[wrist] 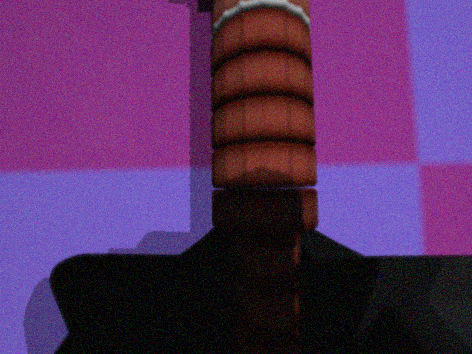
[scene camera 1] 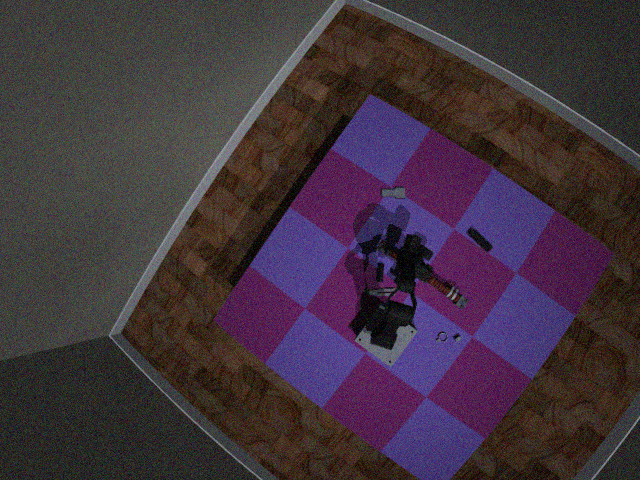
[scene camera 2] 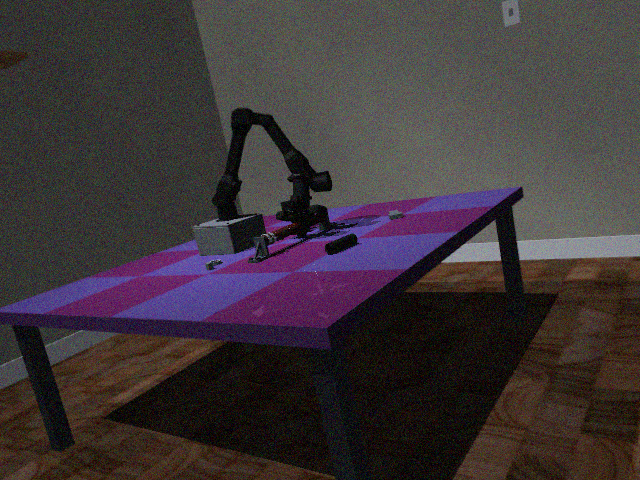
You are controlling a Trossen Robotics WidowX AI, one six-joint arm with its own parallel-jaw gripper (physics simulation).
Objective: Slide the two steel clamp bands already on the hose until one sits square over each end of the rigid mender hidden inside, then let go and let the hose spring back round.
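A ribbed red-brown hose (scene camera 1: 440, 286) (scene camera 2: 284, 231) (wrist: 263, 116) lies level over the checkered table, held at its near end by a small grey bracket (scene camera 2: 261, 248). One steel clamp band (wrist: 260, 7) rings the hose at the top edge of the wrist view, well ahead of the fingers. Steel bands also show near the hose's free end (scene camera 1: 456, 296) in the overhead view. My gripper (scene camera 1: 396, 259) (scene camera 2: 303, 230) (wrist: 255, 213) comes down from above and is shut on the hose. The dark fingers hide the part of the hose under them, so I cannot see a band there.
The arm's grey base block (scene camera 1: 364, 339) (scene camera 2: 228, 233) stands beside the hose. A black cylinder (scene camera 1: 479, 239) (scene camera 2: 340, 243) and a small grey block (scene camera 1: 393, 192) (scene camera 2: 395, 214) lie farther off. A small ring (scene camera 1: 442, 336) and a nut (scene camera 1: 457, 337) lie near the base.
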